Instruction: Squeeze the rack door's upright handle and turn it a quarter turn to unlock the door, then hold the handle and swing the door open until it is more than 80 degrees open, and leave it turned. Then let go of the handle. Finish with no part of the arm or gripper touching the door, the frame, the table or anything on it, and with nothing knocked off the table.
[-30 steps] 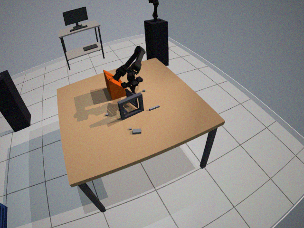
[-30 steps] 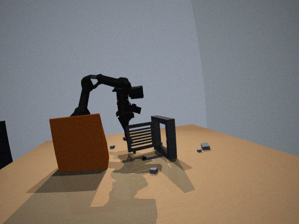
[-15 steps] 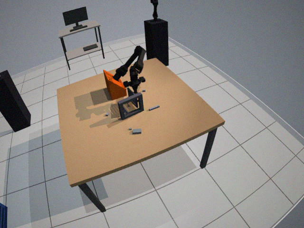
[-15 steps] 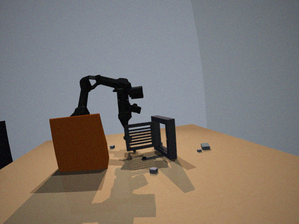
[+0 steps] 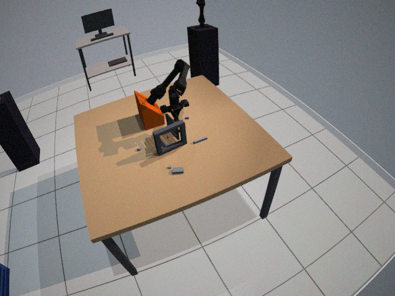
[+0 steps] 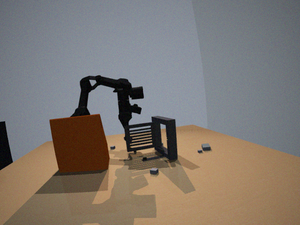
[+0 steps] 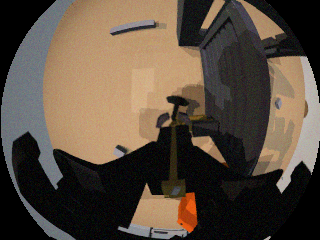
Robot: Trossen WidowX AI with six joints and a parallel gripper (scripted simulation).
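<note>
My gripper tip is 2 cm above the yellow handle and 1 cm short of it. The rest, counted from my gripper tip: grey bar 19 cm ahead, 11 cm below, 8 cm to the left.
</note>
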